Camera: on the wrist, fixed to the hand. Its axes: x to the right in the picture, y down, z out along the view.
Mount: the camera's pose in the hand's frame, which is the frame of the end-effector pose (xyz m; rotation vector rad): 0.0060 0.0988 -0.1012 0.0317 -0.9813 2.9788
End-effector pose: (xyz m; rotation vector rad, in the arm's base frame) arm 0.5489 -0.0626 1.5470 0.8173 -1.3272 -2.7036
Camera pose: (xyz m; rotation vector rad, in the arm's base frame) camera 0.5703 -0.2011 1.5670 -1.5093 -0.5862 -0.1566
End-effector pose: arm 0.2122 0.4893 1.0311 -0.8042 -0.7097 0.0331
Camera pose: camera 0.2998 0.4952 0.9200 0.9041 -0.2761 -2.7541
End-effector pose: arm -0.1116 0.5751 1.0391 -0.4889 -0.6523 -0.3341
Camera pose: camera -0.0134 0.6032 0.9411 -1.0352 -0.1839 2.8337
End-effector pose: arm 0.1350 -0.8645 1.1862 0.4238 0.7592 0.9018
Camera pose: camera 0.0085 -0.8015 1.1774 -1.2759 1.1651 -1.8810
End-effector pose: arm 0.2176 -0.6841 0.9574 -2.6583 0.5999 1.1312
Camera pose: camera 0.2437 -0.8077 1.0213 -0.8278 -2.2046 -0.9874
